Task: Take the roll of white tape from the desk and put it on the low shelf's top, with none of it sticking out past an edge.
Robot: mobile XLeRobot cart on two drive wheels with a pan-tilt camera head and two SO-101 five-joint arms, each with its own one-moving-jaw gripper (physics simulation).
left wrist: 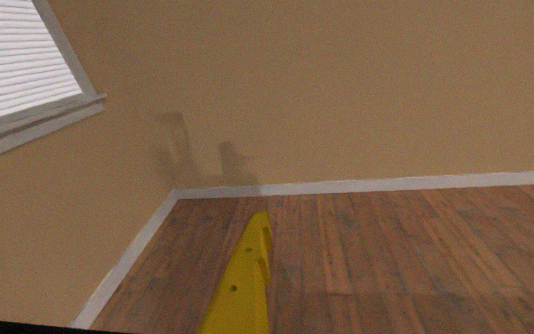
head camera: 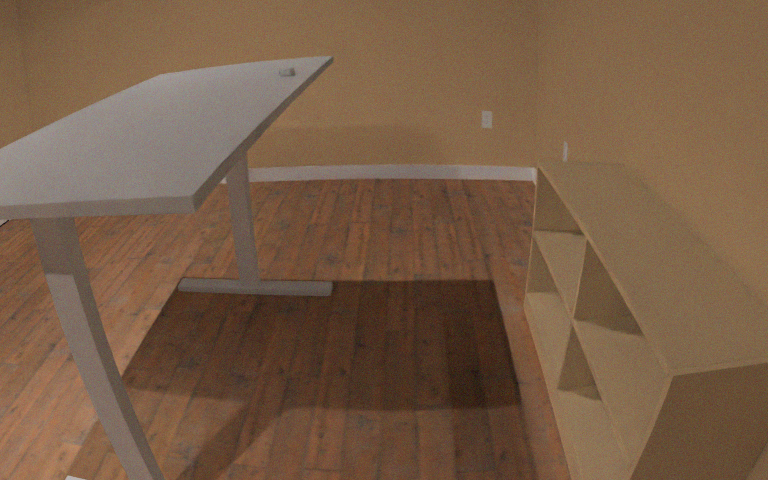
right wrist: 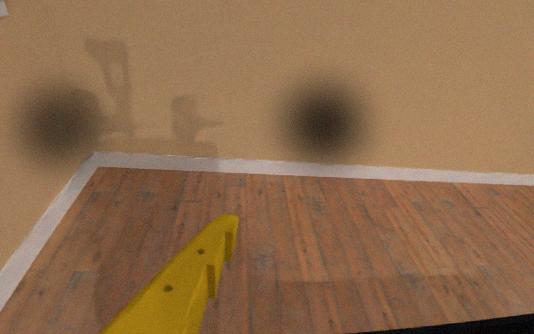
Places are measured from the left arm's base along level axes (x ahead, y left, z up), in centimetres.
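Where they show: left hand, its tool point: (left wrist: 269, 224); right hand, its tool point: (right wrist: 236, 232).
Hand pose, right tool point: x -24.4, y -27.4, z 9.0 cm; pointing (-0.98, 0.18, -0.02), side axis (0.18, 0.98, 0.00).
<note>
Things, the pixels of their top centre, and the offset from my right tool point. "spot": a spot on its surface instead. Level surfaces: height alone.
- white tape, centre of its top: (head camera: 286, 68) dz +10.7, dx +192.2, dy +46.1 cm
- desk, height of its surface: dz +8.5 cm
- low shelf, height of its surface: dz -25.5 cm
- leg, a spot on its surface: (head camera: 84, 339) spot: dz -25.0, dx +101.0, dy +75.1 cm
- Floor, height of its surface: dz -86.5 cm
- window, a spot on its surface: (left wrist: 35, 55) spot: dz +15.1, dx -73.3, dy -71.9 cm
The roll of white tape (head camera: 287, 71) is small and pale and lies near the far right corner of the desk (head camera: 152, 130) in the head view. The low shelf (head camera: 662, 243) stands at the right against the wall, its light wooden top bare. My left gripper (left wrist: 263, 225) shows one yellow notched jaw in the left wrist view, so it is fully open, with no object at it. My right gripper (right wrist: 231, 227) also shows one notched jaw in the right wrist view and is open and empty. Neither gripper shows in the head view.
The desk's near leg (head camera: 84, 339) and far leg (head camera: 243, 220) stand at the left, with a foot bar (head camera: 254, 287) on the floor. Floor (head camera: 396, 339) lies between desk and shelf. Two dark blurred spots cover parts of the right wrist view. A window (left wrist: 35, 55) shows in the left wrist view.
</note>
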